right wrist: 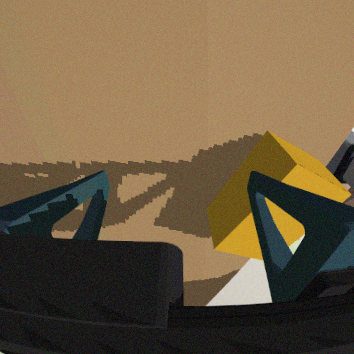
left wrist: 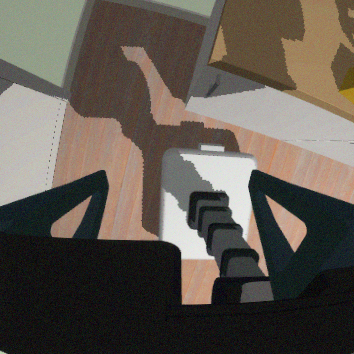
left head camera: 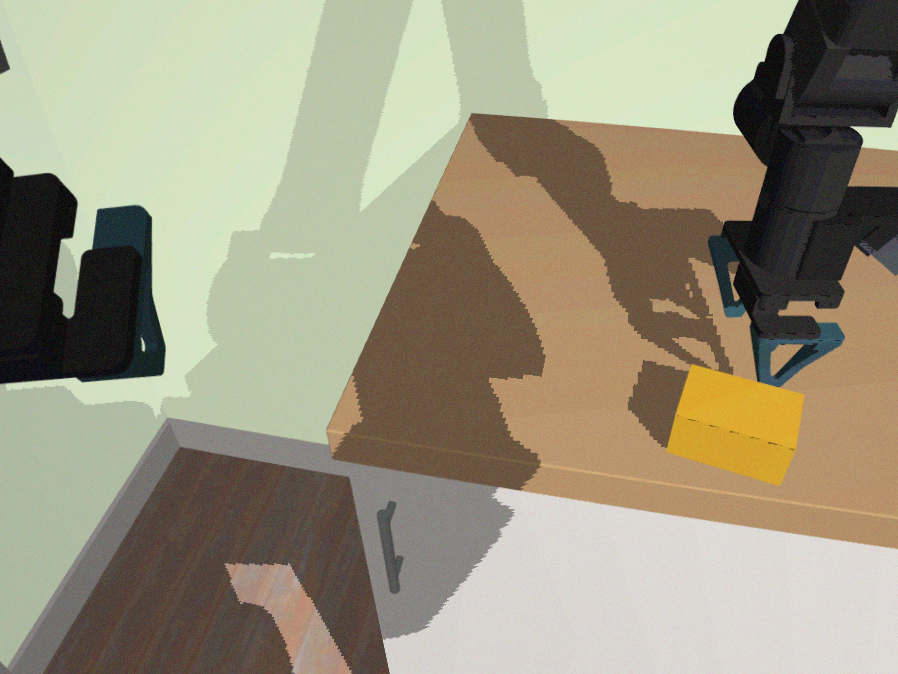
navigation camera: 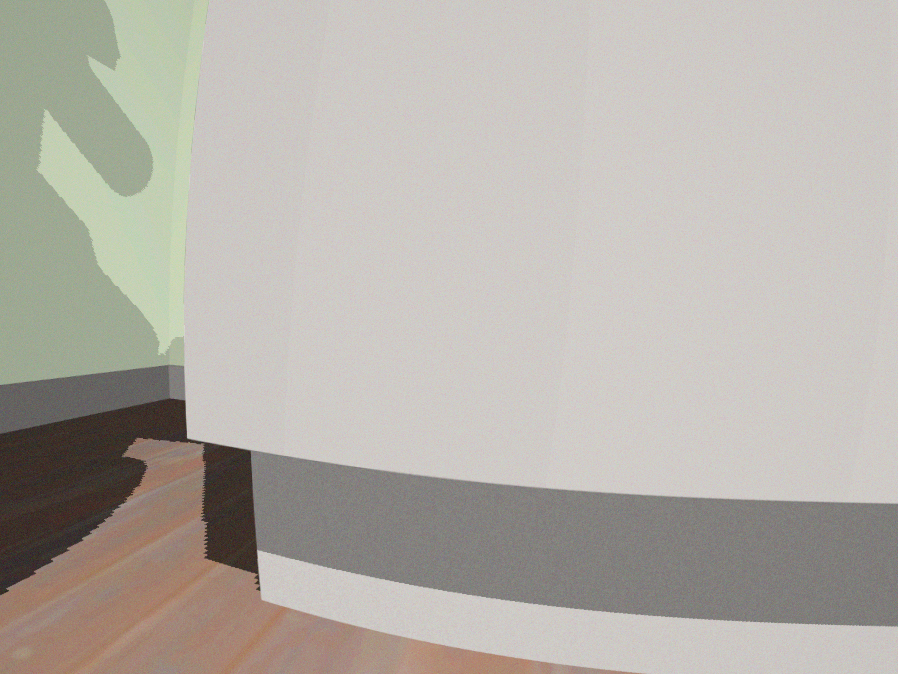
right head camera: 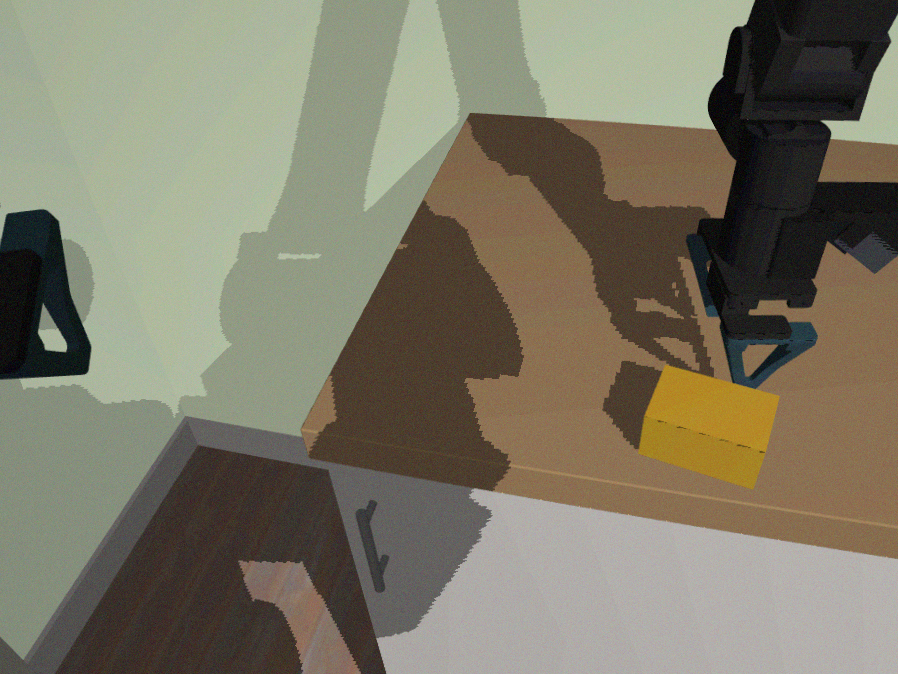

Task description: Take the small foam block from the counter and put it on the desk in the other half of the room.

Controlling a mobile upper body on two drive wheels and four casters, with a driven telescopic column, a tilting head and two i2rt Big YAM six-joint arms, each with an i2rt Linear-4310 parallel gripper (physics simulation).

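Frame: origin at the left arm's base, x ahead, y left, z up, level; metres.
Where they show: left gripper, fingertip midpoint: (left wrist: 178, 177) (left head camera: 58, 370); right gripper, fingertip midpoint: (right wrist: 177, 178) (left head camera: 749, 351) (right head camera: 728, 351).
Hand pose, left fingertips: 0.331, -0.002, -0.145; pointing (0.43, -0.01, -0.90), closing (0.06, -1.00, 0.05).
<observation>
After its pixels a point has its place, as x, y, z.
The yellow foam block (left head camera: 736, 422) @(0.481, -0.387, -0.353) (right head camera: 709, 425) @(0.480, -0.389, -0.353) (right wrist: 285, 182) @(0.511, -0.434, -0.353) (left wrist: 349, 89) @(0.488, -0.345, -0.370) lies on the wooden counter (left head camera: 594, 449) @(0.493, -0.284, -0.398) (right head camera: 565, 442) @(0.502, -0.285, -0.398) (left wrist: 260, 45) @(0.551, -0.158, -0.398) (right wrist: 150, 75) @(0.593, -0.482, -0.398), near its front edge and turned at an angle to it. My right gripper (left head camera: 750, 348) @(0.575, -0.425, -0.368) (right head camera: 725, 348) @(0.575, -0.425, -0.368) (right wrist: 177, 178) @(0.575, -0.425, -0.368) is open and above the counter, with nothing between its fingers. In the right wrist view one finger overlaps the block, which lies mostly beyond the finger gap to the right. My left gripper (left wrist: 178, 177) @(0.331, -0.002, -0.145) is open and empty, away from the counter at the left. The desk does not show.
White cabinet fronts with a dark handle (left head camera: 390, 547) @(0.498, -0.105, -0.549) (right head camera: 371, 547) @(0.498, -0.105, -0.551) stand below the counter. The cabinet front (navigation camera: 544, 239) @(0.496, -0.263, -1.045) fills much of the navigation view. The robot's white base (left wrist: 210, 175) @(0.191, -0.224, -1.048) stands on the wooden floor. Another white unit (left wrist: 27, 135) @(0.355, 0.712, -0.980) is at the left of the left wrist view.
</observation>
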